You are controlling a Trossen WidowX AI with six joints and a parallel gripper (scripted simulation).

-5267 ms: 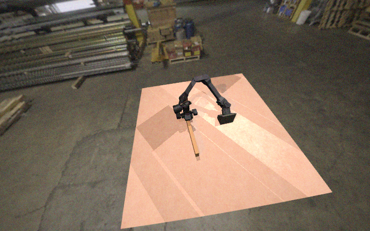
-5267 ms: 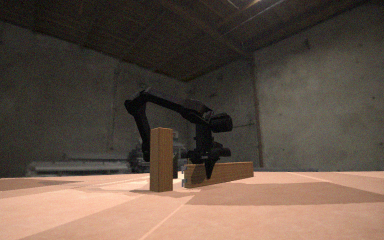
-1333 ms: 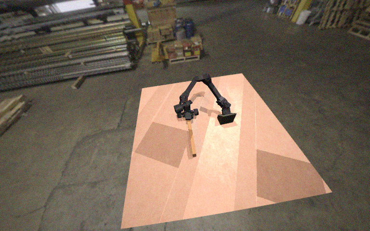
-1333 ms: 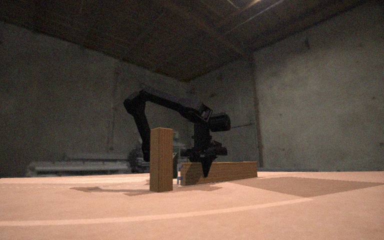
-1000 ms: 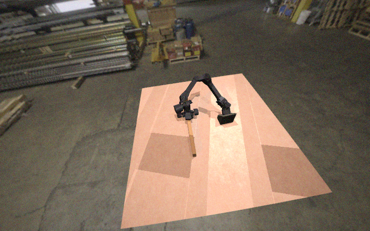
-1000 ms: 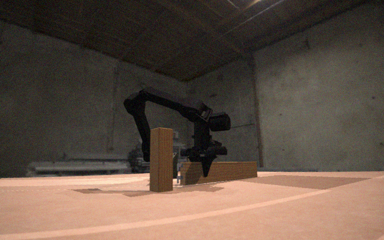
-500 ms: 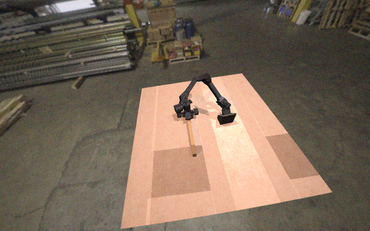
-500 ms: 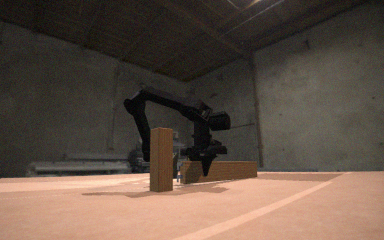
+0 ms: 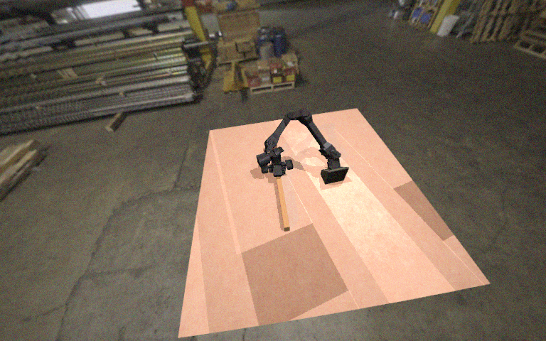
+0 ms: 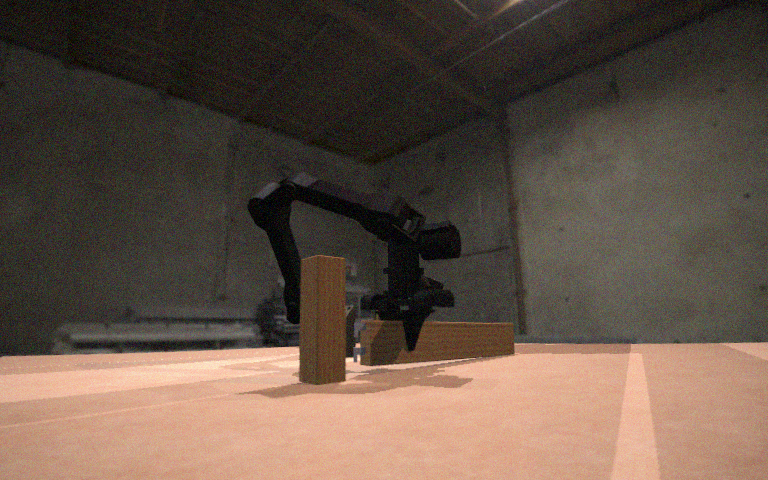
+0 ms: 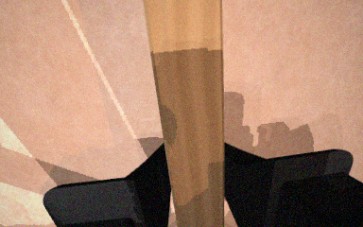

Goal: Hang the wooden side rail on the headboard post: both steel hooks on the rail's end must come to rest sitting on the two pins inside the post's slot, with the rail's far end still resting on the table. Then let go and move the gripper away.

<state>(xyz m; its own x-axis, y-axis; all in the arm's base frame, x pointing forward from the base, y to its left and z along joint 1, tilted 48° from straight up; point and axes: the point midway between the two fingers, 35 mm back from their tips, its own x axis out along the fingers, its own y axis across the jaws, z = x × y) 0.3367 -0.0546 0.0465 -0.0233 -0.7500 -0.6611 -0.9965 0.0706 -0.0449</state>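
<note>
The headboard post lies 10 mm behind my gripper tip, 170 mm to the right of it and 50 mm above it.
</note>
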